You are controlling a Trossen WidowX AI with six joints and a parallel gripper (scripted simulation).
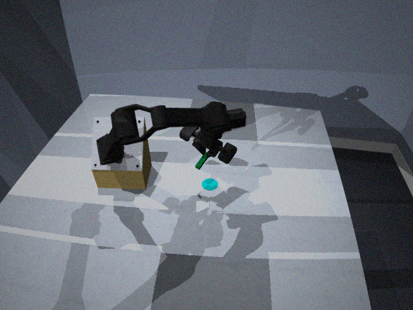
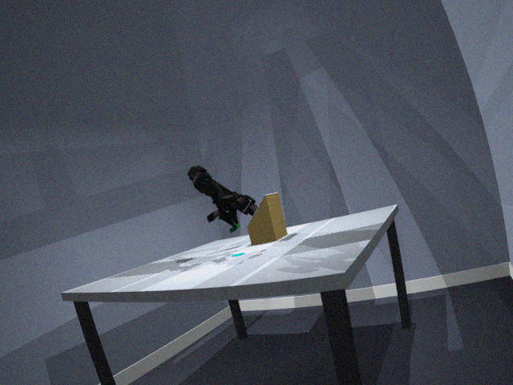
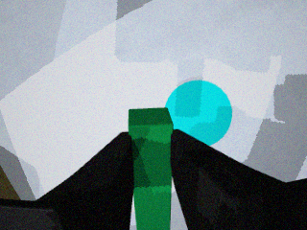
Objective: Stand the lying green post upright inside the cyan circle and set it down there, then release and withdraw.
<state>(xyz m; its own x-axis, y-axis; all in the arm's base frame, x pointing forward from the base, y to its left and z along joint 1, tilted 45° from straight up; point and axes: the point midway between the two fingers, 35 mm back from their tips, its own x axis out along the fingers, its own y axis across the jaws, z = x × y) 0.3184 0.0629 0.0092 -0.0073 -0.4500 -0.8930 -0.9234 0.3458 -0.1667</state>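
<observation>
The cyan circle is 20 mm ahead of my gripper tip, 20 mm to the right of it and 120 mm below it. The rest, counted from my gripper tip: green post (10 mm behind, 20 mm to the right, 10 mm below).
</observation>
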